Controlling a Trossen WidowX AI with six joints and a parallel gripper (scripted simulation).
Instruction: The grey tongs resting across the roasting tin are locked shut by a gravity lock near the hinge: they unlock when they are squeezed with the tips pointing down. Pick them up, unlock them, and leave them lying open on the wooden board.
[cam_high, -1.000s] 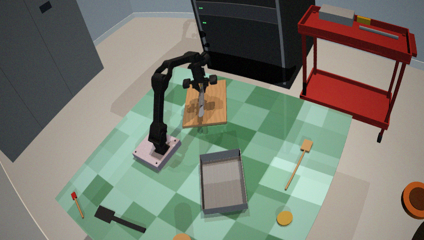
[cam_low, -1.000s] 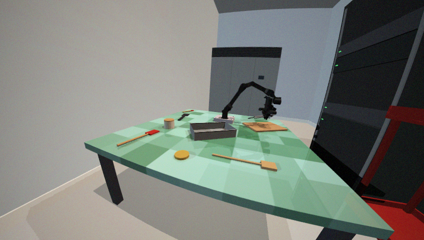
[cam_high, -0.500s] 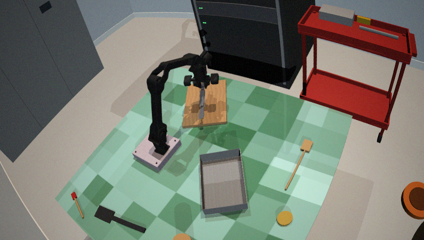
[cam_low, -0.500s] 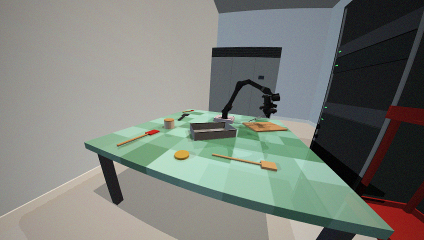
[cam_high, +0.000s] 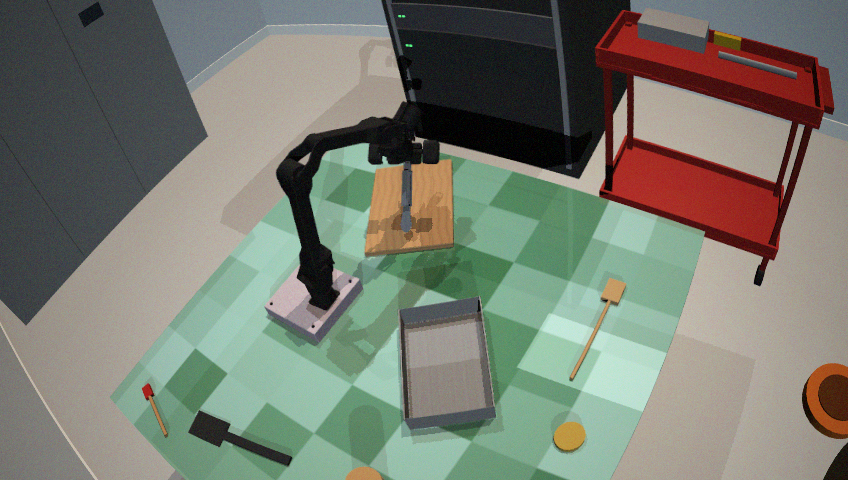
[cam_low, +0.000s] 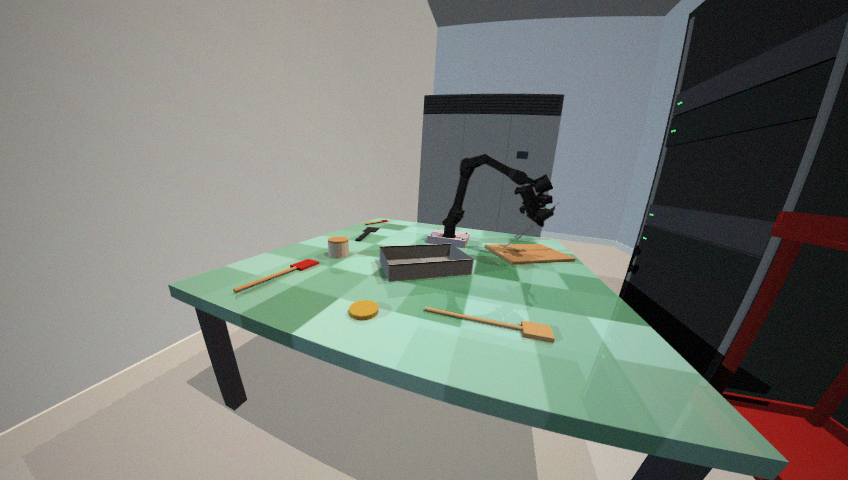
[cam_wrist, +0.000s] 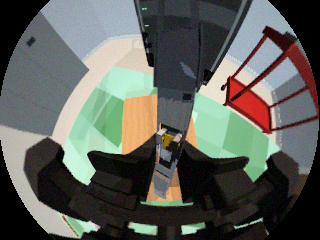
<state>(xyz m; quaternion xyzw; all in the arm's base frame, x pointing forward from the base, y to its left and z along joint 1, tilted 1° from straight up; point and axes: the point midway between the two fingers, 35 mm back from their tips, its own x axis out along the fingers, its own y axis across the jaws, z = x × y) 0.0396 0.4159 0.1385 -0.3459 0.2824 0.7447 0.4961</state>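
Right now the yellow lock piece is 40 mm above my gripper tip and 10 mm to the right of it. The rest, counted from my gripper tip: black spatula (900 mm to the right, 150 mm below, 30 mm behind); wooden board (140 mm below, 30 mm to the right, 10 mm behind); roasting tin (480 mm to the right, 350 mm ahead, 120 mm below).
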